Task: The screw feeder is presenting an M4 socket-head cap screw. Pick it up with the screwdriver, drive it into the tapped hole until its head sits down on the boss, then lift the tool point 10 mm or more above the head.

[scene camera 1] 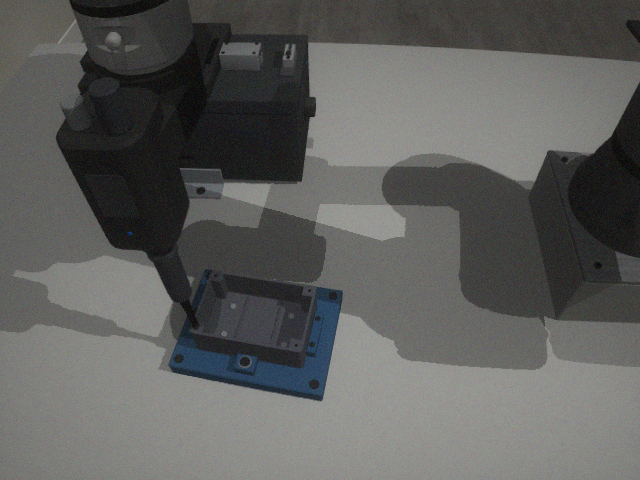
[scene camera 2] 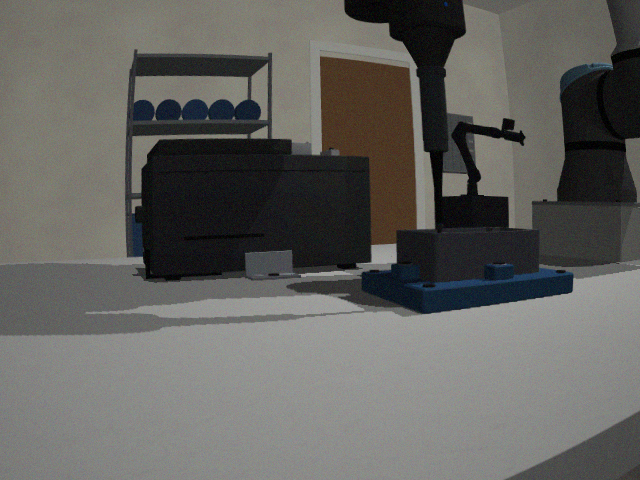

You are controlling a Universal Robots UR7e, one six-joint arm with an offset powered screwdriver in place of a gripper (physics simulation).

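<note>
My screwdriver [scene camera 1: 194,325] [scene camera 2: 438,227] stands with its bit tip at the near left corner boss of the grey open-topped housing [scene camera 1: 248,348] [scene camera 2: 485,253]. In the scene camera 2 view the tip meets the top rim of the housing, with no gap that I can make out. The screw and the tapped hole under the tip are hidden or too small to tell. The housing sits in a blue fixture plate [scene camera 1: 279,384] [scene camera 2: 465,295]. The black screw feeder [scene camera 1: 248,139] [scene camera 2: 258,206] stands behind and to the left of the housing.
A small grey angle bracket [scene camera 1: 204,183] [scene camera 2: 268,263] is at the feeder's foot. The robot's base pedestal [scene camera 1: 599,304] [scene camera 2: 578,232] stands at the right. Clamp blocks [scene camera 1: 245,363] [scene camera 2: 499,271] hold the housing's side. A shelf rack [scene camera 2: 269,93] and another small arm [scene camera 2: 467,155] are in the background.
</note>
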